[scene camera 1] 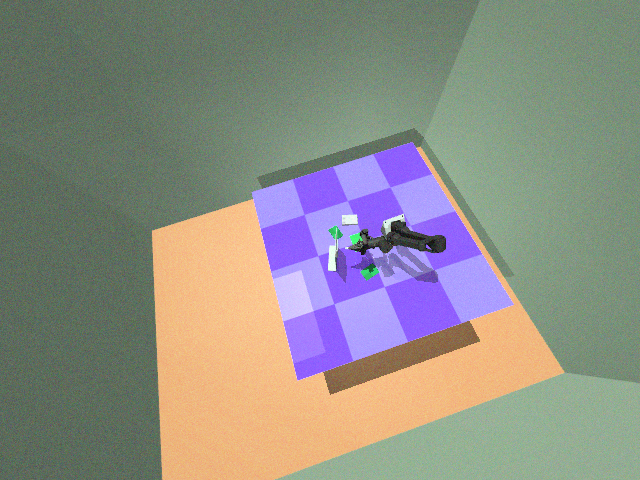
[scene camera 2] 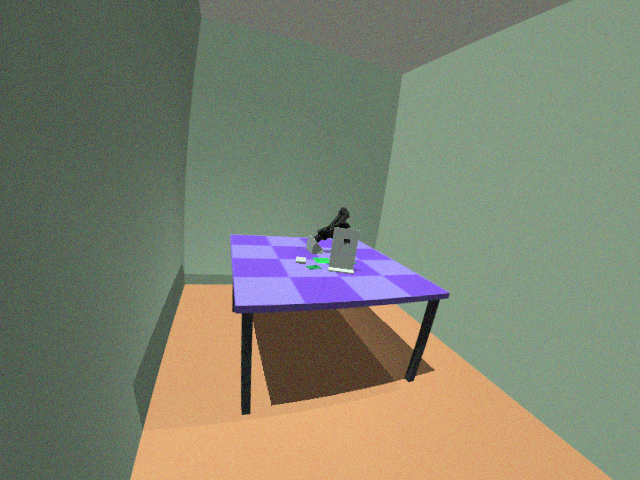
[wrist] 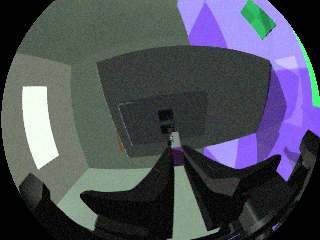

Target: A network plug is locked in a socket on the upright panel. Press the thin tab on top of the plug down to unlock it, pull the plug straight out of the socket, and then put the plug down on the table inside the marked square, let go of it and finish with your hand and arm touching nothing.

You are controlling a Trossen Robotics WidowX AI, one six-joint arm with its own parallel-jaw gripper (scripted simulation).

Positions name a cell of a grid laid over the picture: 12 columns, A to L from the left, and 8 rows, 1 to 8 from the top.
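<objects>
There's a grey upright panel (scene camera 2: G5) here, and it sits 1.71 m from the lens.
</objects>
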